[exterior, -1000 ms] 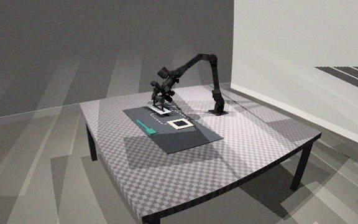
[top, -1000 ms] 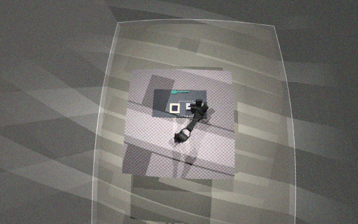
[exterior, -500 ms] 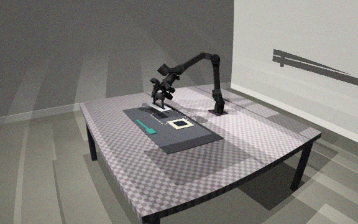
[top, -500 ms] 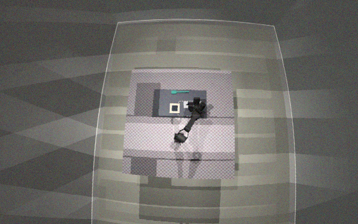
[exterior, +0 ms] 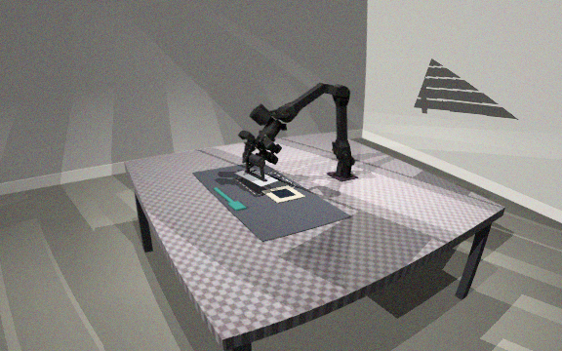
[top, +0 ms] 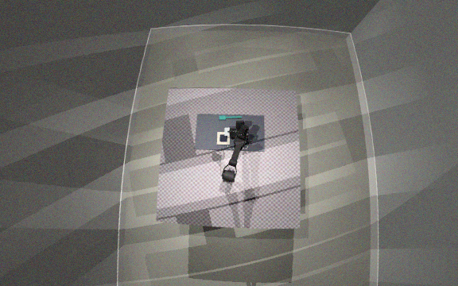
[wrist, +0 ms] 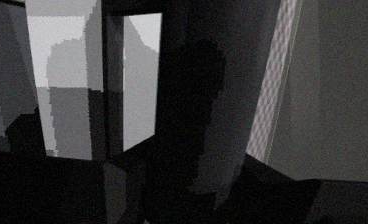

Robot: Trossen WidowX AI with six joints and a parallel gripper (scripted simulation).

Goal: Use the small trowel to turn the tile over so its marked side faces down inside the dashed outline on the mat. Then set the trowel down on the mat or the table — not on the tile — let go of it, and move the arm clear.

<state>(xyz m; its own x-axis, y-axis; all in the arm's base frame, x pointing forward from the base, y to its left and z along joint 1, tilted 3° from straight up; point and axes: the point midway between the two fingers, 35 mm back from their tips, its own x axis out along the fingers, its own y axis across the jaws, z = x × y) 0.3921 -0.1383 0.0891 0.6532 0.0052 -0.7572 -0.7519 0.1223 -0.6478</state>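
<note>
The dark mat is 11 cm below my gripper tip, 8 cm to the left of it and 2 cm behind it. Round my gripper tip: slim teal tool (12 cm ahead, 8 cm to the left, 8 cm below); then tile (14 cm to the left, 8 cm below, 7 cm behind).
</note>
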